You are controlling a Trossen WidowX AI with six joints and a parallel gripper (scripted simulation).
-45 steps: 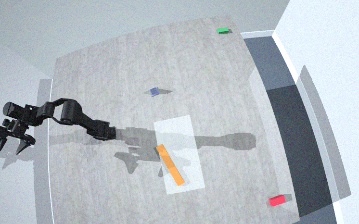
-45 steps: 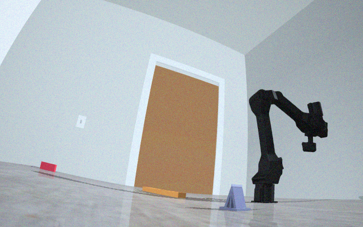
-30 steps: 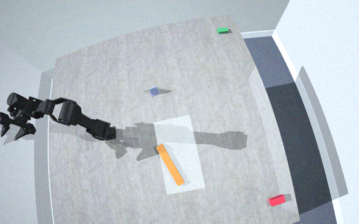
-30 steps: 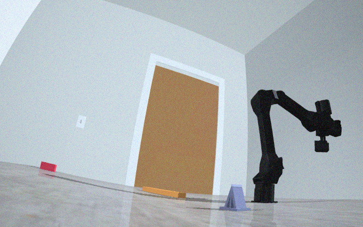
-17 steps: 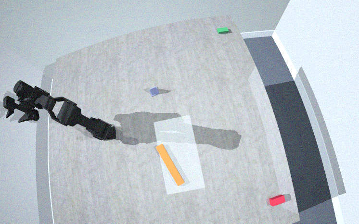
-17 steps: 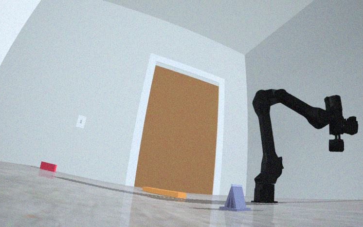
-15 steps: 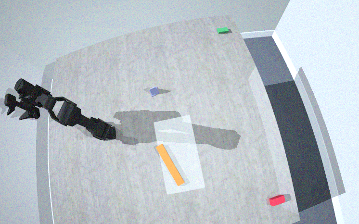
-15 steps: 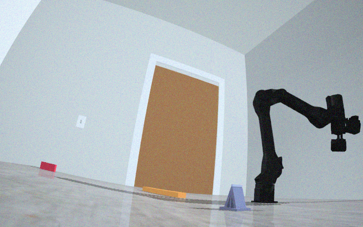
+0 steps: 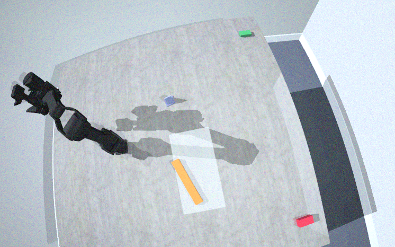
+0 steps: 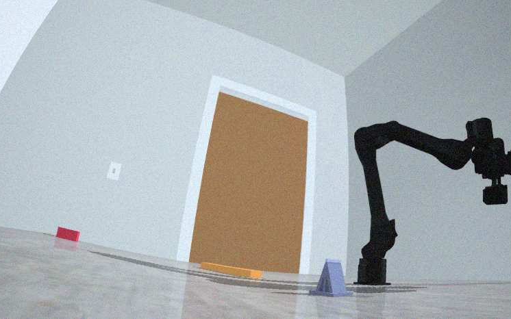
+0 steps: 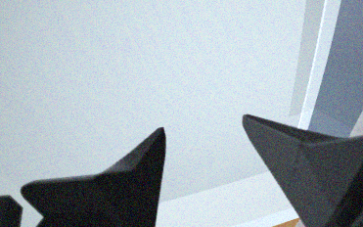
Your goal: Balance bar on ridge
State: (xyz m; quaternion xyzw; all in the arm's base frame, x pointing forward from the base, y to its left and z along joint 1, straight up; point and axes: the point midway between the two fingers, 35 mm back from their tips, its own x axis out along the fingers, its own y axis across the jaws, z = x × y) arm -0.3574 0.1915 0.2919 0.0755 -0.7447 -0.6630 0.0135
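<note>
The orange bar is 67 cm ahead of my gripper tip, 39 cm to the right of it and 28 cm below it. Also, from my gripper tip: green block 113 cm ahead, 31 cm to the left, 28 cm below; then red block 113 cm ahead, 69 cm to the right, 27 cm below.
</note>
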